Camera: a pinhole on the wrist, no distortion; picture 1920 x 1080 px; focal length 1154.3 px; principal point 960.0 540.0 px. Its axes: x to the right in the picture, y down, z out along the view. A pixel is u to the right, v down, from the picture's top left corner.
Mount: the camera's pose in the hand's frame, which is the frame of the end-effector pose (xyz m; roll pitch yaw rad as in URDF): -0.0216 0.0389 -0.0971 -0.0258 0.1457 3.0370
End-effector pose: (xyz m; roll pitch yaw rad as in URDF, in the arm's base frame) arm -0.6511 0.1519 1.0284 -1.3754 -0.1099 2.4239
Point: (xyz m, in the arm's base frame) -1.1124 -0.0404 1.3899
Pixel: 146 1028
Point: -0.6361 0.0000 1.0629
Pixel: 1206 893
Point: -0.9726 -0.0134 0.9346
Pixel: 390 64
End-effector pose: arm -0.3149 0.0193 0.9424 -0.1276 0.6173 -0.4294
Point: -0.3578 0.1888 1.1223
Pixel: 1746 156
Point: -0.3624 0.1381 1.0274
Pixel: 1703 211
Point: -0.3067 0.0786 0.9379
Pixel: 683 240
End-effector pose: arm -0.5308 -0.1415 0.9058 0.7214 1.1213 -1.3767
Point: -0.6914 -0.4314 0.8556
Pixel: 205 650
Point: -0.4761 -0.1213 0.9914
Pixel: 1604 288
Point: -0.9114 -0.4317 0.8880
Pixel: 430 1036
